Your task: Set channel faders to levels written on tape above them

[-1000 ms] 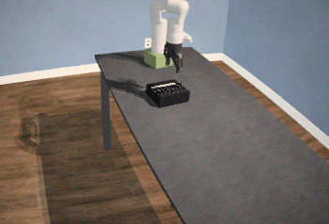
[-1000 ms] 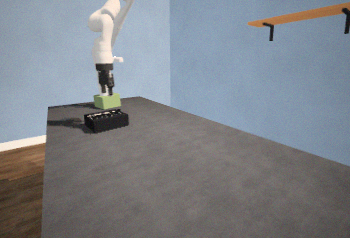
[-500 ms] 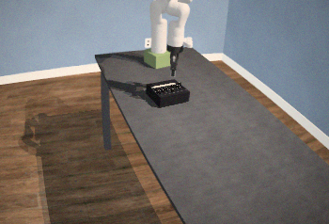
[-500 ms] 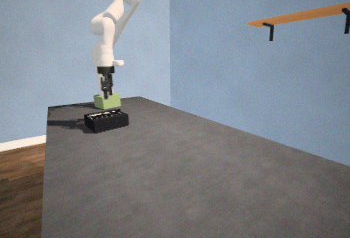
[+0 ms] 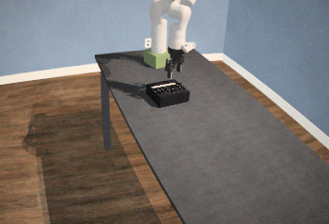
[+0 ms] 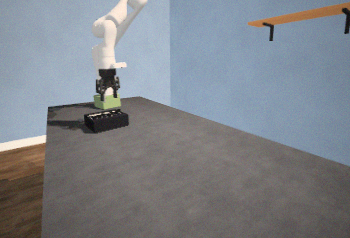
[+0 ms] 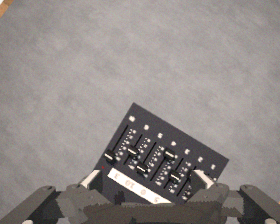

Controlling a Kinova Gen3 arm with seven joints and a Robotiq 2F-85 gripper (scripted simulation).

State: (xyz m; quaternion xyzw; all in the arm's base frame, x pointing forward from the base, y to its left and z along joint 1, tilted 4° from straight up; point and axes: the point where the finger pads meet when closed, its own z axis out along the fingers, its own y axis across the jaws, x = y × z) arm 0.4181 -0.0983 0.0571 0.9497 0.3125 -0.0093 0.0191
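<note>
Right now the master fader cap is 7 cm below my hand, 5 cm to the left of it and 2 cm behind it.
</note>
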